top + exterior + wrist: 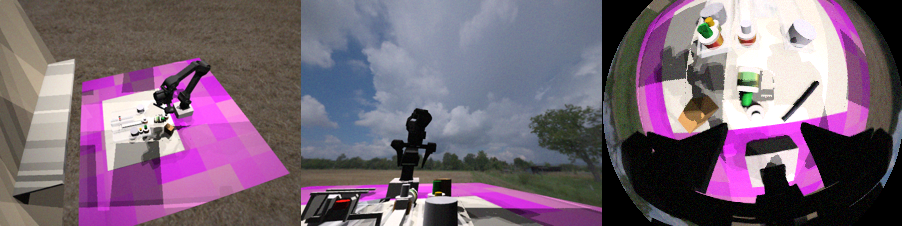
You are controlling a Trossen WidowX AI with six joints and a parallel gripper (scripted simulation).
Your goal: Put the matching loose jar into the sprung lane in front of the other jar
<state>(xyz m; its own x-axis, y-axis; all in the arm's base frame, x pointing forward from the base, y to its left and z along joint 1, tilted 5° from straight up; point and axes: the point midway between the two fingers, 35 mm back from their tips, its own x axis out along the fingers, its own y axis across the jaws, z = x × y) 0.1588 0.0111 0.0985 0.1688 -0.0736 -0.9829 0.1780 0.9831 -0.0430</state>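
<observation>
Now: the black rod 110 mm to the right of my gripper tip and 100 mm below it. Round my gripper tip: brown box: 130 mm to the left, 80 mm below, 20 mm ahead; pusher lane: 310 mm ahead, 90 mm below, 50 mm to the right; red mark: 340 mm ahead, 60 mm to the right, 40 mm below.
</observation>
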